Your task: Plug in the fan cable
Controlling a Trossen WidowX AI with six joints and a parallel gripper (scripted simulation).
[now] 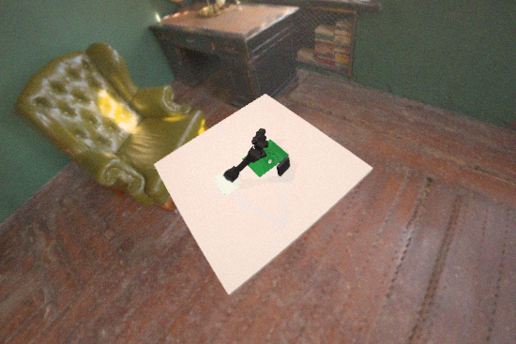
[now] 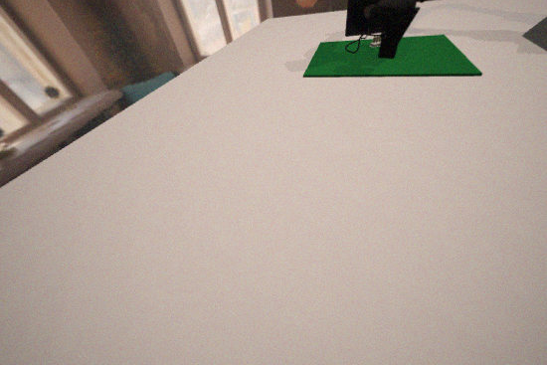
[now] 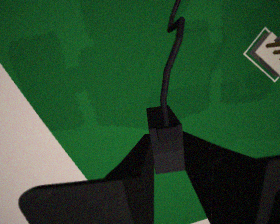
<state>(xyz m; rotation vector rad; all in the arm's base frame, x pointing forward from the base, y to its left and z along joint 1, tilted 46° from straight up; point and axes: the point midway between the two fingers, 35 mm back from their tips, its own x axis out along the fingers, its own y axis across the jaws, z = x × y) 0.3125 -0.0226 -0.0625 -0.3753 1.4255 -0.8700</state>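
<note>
The green board lies 2 cm ahead of my gripper tip, 3 cm to the right of it and 3 cm below it. Round my gripper tip: dark fan plug (1 cm ahead, 1 cm above); then black fan (4 cm ahead, 23 cm to the right, 4 cm above); then fan header (2 cm ahead, 10 cm to the right, 2 cm below).
</note>
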